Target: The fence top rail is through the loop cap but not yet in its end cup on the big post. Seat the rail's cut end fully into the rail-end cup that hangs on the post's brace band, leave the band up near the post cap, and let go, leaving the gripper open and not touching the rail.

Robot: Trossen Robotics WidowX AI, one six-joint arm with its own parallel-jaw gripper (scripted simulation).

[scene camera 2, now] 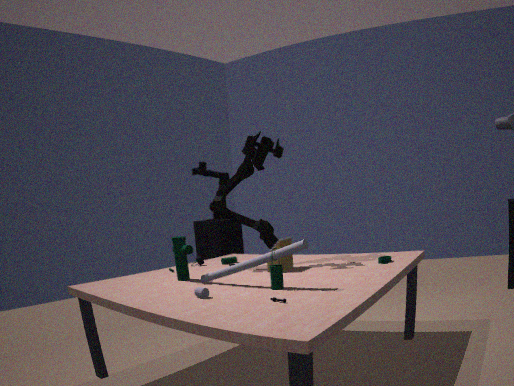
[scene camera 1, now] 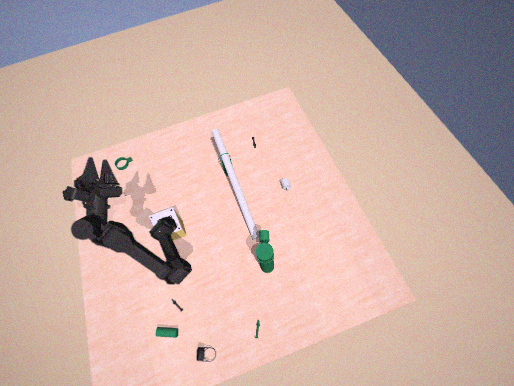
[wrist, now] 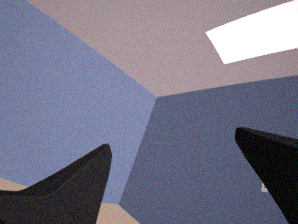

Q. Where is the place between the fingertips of my gripper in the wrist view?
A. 174, 142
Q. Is my gripper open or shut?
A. Open.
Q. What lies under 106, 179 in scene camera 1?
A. My gripper.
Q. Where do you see a rail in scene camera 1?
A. At 234, 181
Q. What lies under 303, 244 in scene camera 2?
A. A rail.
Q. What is my gripper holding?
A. Nothing.
